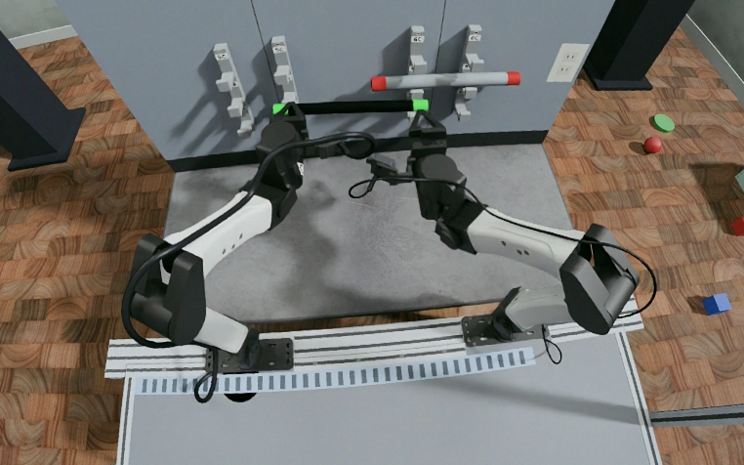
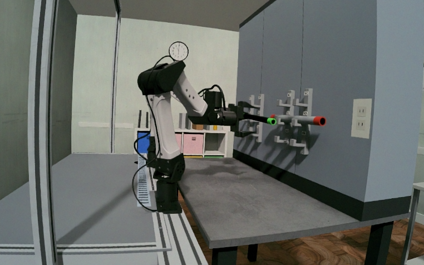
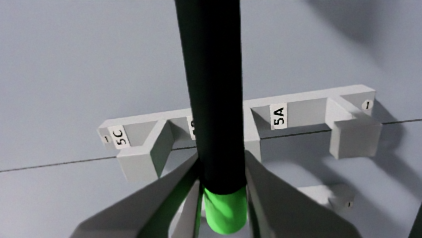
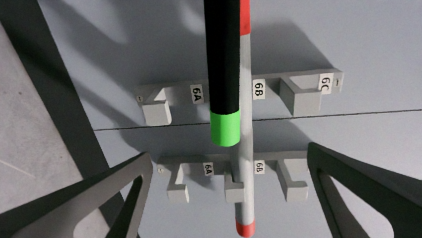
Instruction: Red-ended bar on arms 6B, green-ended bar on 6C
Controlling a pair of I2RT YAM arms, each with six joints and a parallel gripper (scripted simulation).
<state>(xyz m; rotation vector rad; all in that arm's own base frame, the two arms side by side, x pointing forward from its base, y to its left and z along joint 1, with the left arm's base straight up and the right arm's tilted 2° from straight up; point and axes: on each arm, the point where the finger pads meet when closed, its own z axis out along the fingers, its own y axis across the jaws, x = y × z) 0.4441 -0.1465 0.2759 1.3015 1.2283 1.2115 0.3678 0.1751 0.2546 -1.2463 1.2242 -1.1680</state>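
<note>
Right now the rack strip is 13 cm ahead of my right hand, 1 cm to the right of it and 1 cm above it. The rest, counted from my right hand: red-ended bar 13 cm ahead, 9 cm to the right, 1 cm above; blue-grey wall 28 cm ahead, 18 cm above, 11 cm to the left; green-ended bar 13 cm to the left, 7 cm ahead, 1 cm above.
Now: the green-ended bar 120 mm to the right of my left hand and 10 mm below it. From my left hand the other things lie so: red-ended bar (340 mm to the right, 50 mm ahead); then blue-grey wall (210 mm ahead, 160 mm above, 140 mm to the right); then rack strip (270 mm to the right, 50 mm ahead, 10 mm below).
</note>
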